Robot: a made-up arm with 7 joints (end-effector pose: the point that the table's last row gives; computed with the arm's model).
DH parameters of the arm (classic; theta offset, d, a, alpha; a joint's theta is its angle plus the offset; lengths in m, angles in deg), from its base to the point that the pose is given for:
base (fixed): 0 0.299 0.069 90
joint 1: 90 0.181 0.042 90
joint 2: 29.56 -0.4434 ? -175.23
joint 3: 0 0.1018 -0.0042 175.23
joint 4: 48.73 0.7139 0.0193 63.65
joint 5: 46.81 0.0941 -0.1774 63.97
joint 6: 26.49 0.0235 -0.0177 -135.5
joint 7: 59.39 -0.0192 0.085 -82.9
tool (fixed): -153.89 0.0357 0 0
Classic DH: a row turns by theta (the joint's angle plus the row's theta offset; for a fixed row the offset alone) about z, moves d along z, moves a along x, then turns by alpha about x.
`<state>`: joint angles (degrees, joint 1 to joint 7).
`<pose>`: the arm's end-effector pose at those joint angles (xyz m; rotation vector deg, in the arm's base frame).
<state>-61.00 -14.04 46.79 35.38 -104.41 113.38 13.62</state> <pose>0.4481 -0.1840 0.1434 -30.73 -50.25 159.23</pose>
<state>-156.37 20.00 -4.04 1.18 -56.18 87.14 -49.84</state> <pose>-0.0958 -0.1723 -0.0531 23.74 -61.29 36.08</pose>
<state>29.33 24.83 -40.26 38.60 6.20 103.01 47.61</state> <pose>0.1350 -0.3359 0.4839 -35.08 157.42 64.40</pose>
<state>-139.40 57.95 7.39 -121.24 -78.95 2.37 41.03</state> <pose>-0.2075 -0.3248 0.2335 -53.73 -45.16 123.25</pose>
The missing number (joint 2, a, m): 0.1251
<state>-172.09 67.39 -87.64 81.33 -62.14 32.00 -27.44</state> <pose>-0.1767 -0.2627 0.2656 112.54 -120.31 56.73</pose>
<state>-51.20 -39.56 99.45 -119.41 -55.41 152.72 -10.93</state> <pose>0.5563 -0.1734 0.3016 -21.65 -160.12 -14.68</pose>
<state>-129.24 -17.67 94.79 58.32 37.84 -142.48 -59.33</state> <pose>0.3294 -0.0485 0.1414 -35.83 28.83 147.07</pose>
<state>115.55 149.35 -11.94 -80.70 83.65 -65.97 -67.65</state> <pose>0.1755 -0.2960 0.4839 -79.37 112.20 17.55</pose>
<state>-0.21 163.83 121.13 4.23 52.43 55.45 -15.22</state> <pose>0.1761 -0.2923 0.2542 -32.40 157.60 78.01</pose>
